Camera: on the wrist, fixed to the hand. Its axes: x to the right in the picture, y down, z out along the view.
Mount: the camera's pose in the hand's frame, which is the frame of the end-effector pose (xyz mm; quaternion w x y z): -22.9 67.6 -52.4 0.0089 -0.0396 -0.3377 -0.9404
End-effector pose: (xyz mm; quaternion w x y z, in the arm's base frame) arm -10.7 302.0 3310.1 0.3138 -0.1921 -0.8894 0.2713
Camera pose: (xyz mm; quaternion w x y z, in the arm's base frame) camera 52.3 361.9 3293.3 0.0500 -0.9139 0.3053 0.2630
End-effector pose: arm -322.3 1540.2 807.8 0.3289 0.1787 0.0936 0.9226
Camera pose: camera -365.1 1470.9 773.1 0.9092 0.2121 0.0213 -0.3577
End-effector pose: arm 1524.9 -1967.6 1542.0 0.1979 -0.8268 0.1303 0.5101
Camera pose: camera 1528.0 -2051.4 1570.4 0.4927 0.0345 -0.8634 0.1028
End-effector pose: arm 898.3 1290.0 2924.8 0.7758 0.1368 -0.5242 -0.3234
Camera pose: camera 964.3 1349.1 2923.8 0.4688 -0.3542 0.1252 0.7994
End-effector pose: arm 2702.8 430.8 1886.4 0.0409 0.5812 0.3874 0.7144
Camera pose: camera 2691.5 345.6 1907.5 0.8260 -0.1195 0.5079 -0.2130
